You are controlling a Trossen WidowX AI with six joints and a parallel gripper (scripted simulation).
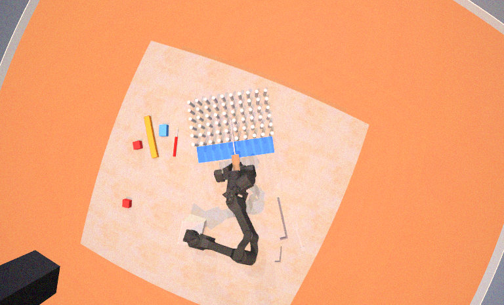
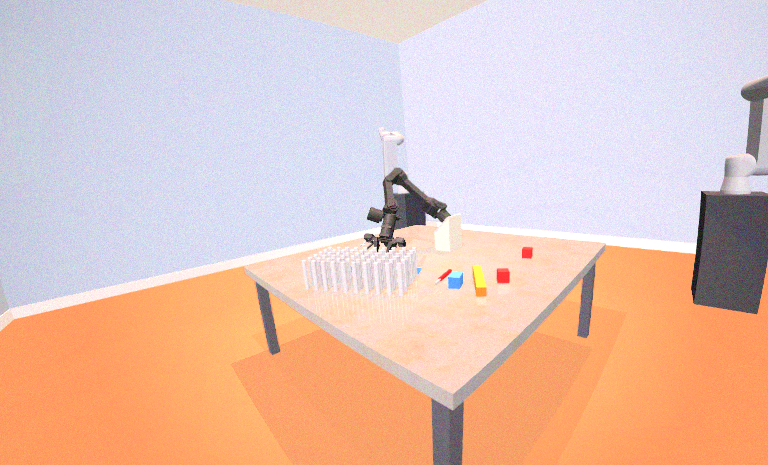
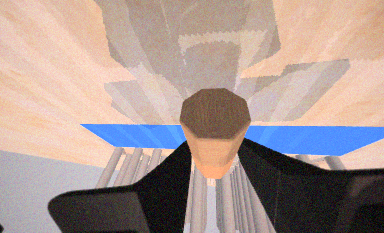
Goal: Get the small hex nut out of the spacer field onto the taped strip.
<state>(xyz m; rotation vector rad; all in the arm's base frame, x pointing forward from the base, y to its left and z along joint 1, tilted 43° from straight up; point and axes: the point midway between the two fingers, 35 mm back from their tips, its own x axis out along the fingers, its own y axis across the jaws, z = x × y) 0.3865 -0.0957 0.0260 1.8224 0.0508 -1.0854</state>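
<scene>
Right now my gripper tip is 6 cm short of the blue taped strip, 3 cm to the right of it and 3 cm above it. Round my gripper tip: yellow bar: 4 cm behind, 46 cm to the left, 2 cm below; red-handled tool: 1 cm ahead, 33 cm to the left, 3 cm below; blue block: 2 cm ahead, 41 cm to the left, 1 cm below.
</scene>
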